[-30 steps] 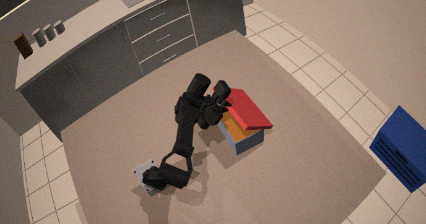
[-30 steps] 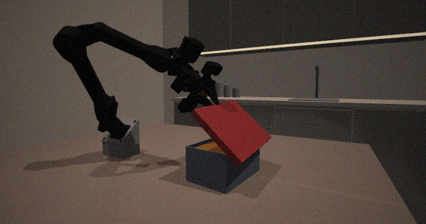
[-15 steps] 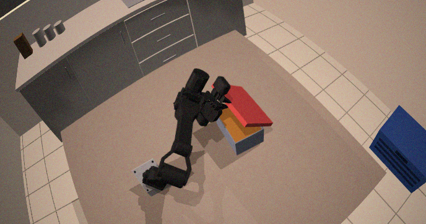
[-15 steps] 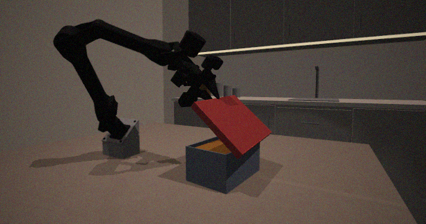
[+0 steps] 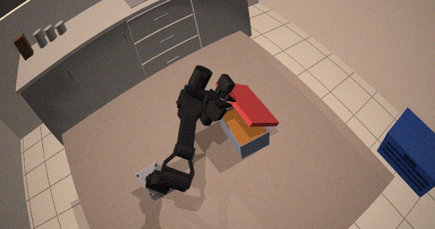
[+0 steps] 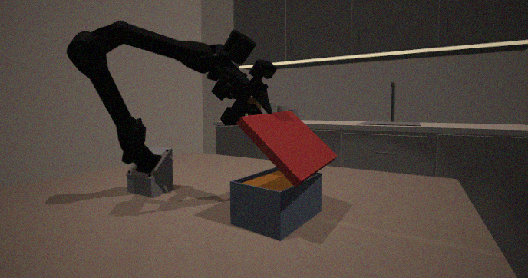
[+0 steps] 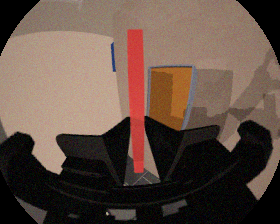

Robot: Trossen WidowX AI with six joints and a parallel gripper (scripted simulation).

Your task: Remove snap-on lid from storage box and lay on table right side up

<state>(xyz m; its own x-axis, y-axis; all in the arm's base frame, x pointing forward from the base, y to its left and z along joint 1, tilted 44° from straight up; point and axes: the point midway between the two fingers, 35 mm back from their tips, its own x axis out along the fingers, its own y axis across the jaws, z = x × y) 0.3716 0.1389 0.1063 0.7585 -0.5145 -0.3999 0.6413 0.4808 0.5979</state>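
The red lid is 60 mm ahead of my gripper tip and 50 mm below it. Round my gripper tip: storage box 30 mm ahead, 190 mm below.
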